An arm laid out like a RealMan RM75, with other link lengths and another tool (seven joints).
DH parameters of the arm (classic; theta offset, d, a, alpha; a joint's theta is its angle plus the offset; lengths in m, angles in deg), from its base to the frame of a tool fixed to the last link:
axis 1: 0 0.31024 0 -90
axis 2: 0 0 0 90
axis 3: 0 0.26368 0 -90
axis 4: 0 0 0 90
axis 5: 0 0.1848 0 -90
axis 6: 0 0 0 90
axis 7: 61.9 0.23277 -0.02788 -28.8
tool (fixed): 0 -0.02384 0 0
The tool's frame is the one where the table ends.
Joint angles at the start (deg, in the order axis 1, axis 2, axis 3, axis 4, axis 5, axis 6, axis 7): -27.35, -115.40, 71.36, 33.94, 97.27, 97.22, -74.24
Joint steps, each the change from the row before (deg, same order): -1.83, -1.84, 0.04, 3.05, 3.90, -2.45, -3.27; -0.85, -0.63, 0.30, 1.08, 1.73, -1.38, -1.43; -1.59, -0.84, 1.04, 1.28, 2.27, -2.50, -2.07; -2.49, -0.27, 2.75, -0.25, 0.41, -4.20, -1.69; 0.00, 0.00, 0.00, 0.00, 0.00, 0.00, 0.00
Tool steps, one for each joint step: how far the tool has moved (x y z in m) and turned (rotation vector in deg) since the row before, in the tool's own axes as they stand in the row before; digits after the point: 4 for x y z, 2 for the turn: -0.0055, -0.0132, 0.0096, -3.41, -1.79, -0.18; -0.0037, -0.0049, 0.0035, -1.63, -1.12, -0.36; -0.0060, -0.0088, 0.0051, -2.53, -1.99, -0.40; -0.0090, -0.0130, 0.0037, -2.15, -2.64, -0.40; 0.0000, 0.0000, 0.0000, 0.00, 0.00, 0.00
